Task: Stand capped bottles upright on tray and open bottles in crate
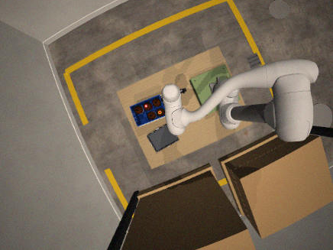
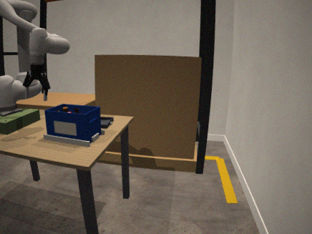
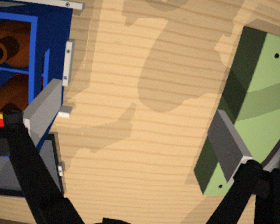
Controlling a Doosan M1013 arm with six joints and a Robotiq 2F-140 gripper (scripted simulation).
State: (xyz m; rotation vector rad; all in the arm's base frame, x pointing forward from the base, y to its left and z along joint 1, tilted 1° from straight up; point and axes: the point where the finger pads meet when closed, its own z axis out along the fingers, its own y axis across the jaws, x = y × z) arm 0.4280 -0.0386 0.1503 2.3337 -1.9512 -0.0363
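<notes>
Right now my hand is 24 cm short of the blue crate, 15 cm above it and 7 cm to the right of it. From my hand the other things lie so: grey tray 35 cm to the left, 22 cm below, 18 cm ahead; then brown capped bottle 15 cm below, 14 cm ahead, 11 cm to the left; then uncapped bottle 33 cm ahead, 15 cm below, 4 cm to the left.
</notes>
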